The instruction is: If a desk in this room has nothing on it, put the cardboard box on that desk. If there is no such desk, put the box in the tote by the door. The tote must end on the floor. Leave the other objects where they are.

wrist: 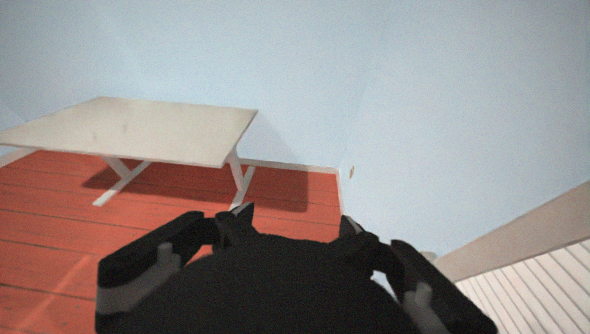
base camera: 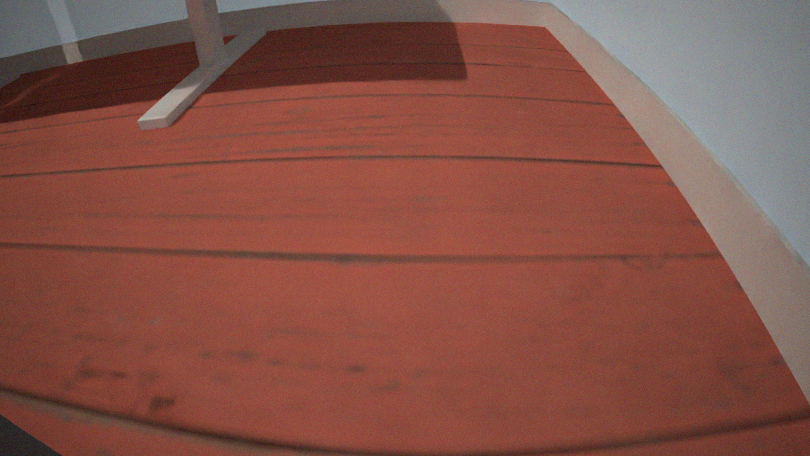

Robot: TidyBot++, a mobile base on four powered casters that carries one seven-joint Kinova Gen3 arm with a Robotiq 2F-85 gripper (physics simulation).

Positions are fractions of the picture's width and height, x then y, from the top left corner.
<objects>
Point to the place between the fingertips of my gripper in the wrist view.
0.50, 0.65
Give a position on a window with white slats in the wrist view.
0.89, 0.81
</objects>
